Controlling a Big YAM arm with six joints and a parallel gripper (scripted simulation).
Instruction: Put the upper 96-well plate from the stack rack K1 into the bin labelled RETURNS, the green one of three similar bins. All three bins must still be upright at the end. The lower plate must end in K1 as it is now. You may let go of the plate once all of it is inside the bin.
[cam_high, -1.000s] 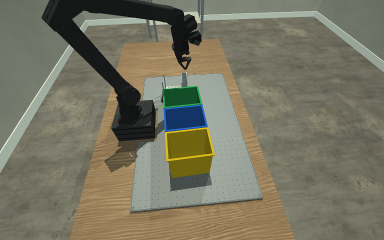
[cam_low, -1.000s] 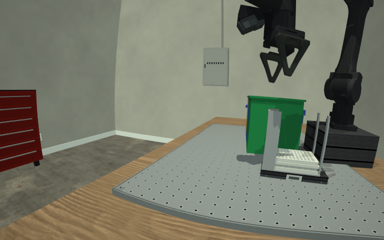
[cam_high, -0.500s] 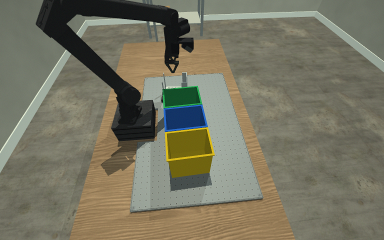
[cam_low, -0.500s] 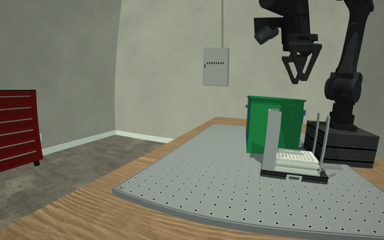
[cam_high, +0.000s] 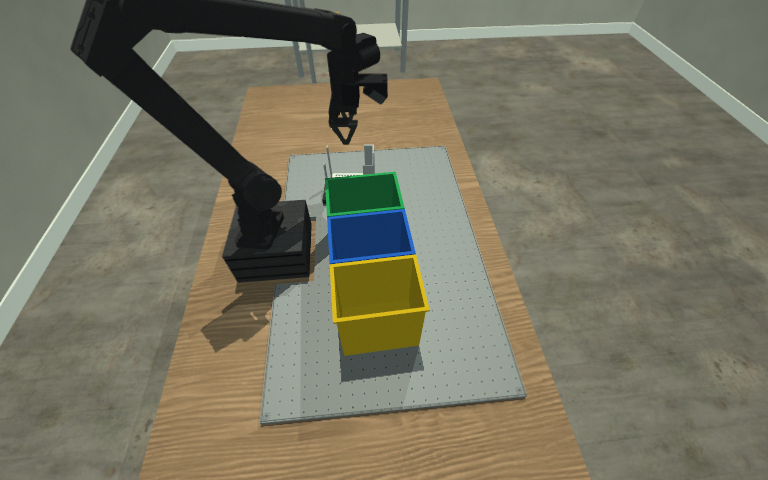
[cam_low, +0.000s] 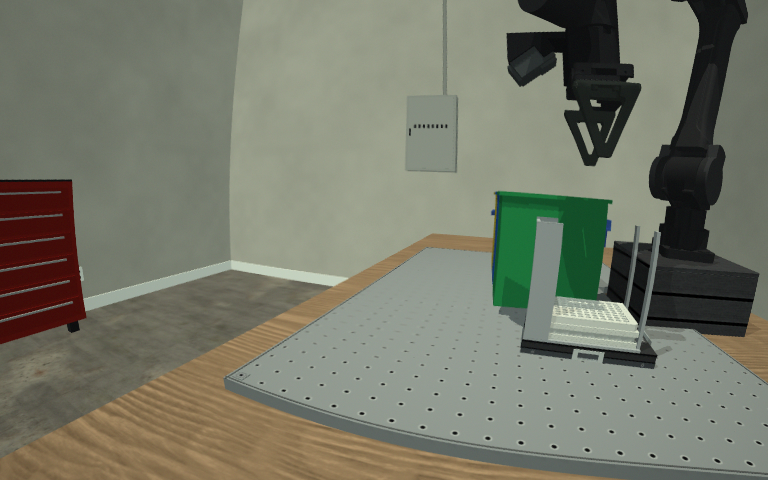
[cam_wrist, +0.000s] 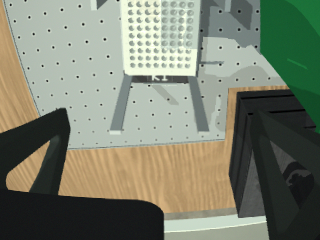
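The grey rack panel lies 14 cm below my hand, 7 cm ahead of it and 1 cm to the left of it. Round my hand: green bin (18 cm to the right, 14 cm below, 7 cm ahead); then grey post (14 cm below, 5 cm to the left, 5 cm ahead); then blue bin (30 cm to the right, 14 cm below, 10 cm ahead).
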